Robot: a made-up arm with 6 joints. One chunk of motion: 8 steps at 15 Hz.
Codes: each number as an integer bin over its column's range. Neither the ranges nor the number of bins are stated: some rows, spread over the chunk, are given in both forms.
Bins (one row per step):
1: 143 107 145 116 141 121
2: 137 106 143 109 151 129
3: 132 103 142 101 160 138
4: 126 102 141 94 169 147
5: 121 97 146 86 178 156
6: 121 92 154 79 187 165
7: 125 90 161 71 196 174
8: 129 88 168 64 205 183
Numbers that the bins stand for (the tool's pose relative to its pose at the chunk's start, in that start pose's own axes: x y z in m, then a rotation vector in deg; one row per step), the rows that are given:
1: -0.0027 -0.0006 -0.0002 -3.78 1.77 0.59
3: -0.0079 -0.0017 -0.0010 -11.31 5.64 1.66
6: -0.0131 -0.0047 0.0023 -22.36 11.15 3.35
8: -0.0093 -0.0058 0.0061 -29.89 14.83 4.48
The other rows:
2: -0.0055 -0.0009 -0.0007 -7.29 3.81 1.09
4: -0.0107 -0.0020 -0.0013 -14.83 7.48 2.22
5: -0.0131 -0.0034 0.0001 -18.84 9.32 2.79
7: -0.0112 -0.0053 0.0042 -26.38 12.99 3.92

